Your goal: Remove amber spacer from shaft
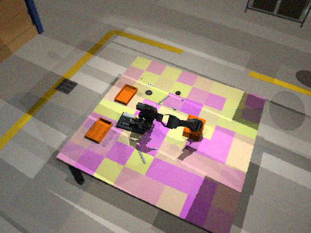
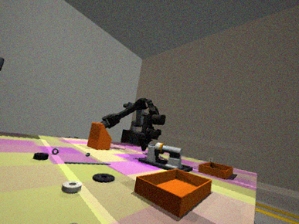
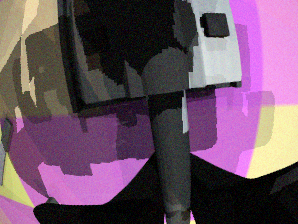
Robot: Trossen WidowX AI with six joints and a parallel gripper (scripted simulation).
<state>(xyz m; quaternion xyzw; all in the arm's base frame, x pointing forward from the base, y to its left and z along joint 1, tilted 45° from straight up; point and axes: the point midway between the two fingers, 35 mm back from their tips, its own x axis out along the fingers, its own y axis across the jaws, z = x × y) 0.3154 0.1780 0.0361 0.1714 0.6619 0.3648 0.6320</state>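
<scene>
Now: the grey shaft 60 mm ahead of my gripper tip, 20 mm to the left of it and 30 mm above it. Also, from my gripper tip: black disc: 220 mm ahead, 320 mm to the right, 40 mm below; amber spacer: 110 mm ahead, 30 mm to the left, 30 mm above.
</scene>
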